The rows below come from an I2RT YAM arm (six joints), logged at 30 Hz.
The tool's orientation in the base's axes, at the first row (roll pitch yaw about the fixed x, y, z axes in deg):
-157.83, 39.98, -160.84
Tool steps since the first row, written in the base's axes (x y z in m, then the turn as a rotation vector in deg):
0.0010, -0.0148, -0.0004, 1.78, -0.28, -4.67
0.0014, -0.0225, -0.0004, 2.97, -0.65, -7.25
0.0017, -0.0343, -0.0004, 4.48, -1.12, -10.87
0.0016, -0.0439, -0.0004, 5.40, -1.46, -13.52
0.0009, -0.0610, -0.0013, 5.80, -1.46, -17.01
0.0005, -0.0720, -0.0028, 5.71, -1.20, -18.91
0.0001, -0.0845, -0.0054, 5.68, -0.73, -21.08
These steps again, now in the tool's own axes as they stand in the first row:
0.0033, -0.0141, 0.0034, 1.78, 0.95, 4.58
0.0049, -0.0215, 0.0049, 2.67, 1.25, 7.29
0.0077, -0.0327, 0.0070, 4.02, 1.74, 10.97
0.0101, -0.0419, 0.0085, 5.15, 2.11, 13.53
0.0155, -0.0579, 0.0114, 7.10, 3.09, 16.28
0.0195, -0.0679, 0.0139, 8.32, 3.89, 17.53
0.0246, -0.0791, 0.0175, 9.62, 4.97, 18.97

